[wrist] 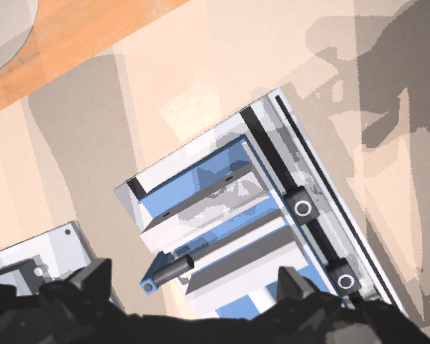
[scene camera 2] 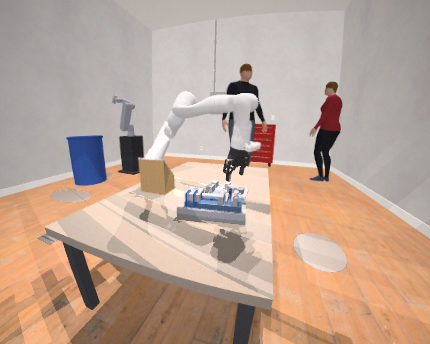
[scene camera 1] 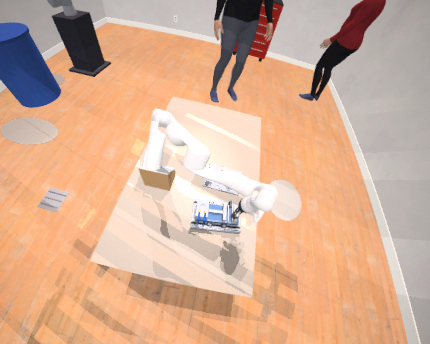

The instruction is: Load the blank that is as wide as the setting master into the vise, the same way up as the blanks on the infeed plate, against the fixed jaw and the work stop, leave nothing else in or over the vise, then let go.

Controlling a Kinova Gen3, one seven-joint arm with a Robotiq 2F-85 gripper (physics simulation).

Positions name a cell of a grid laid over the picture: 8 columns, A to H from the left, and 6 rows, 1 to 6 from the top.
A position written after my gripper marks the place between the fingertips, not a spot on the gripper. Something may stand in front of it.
My gripper (wrist: D5) is open, with nothing in its grasp. Further things: an infeed plate (wrist: B5).
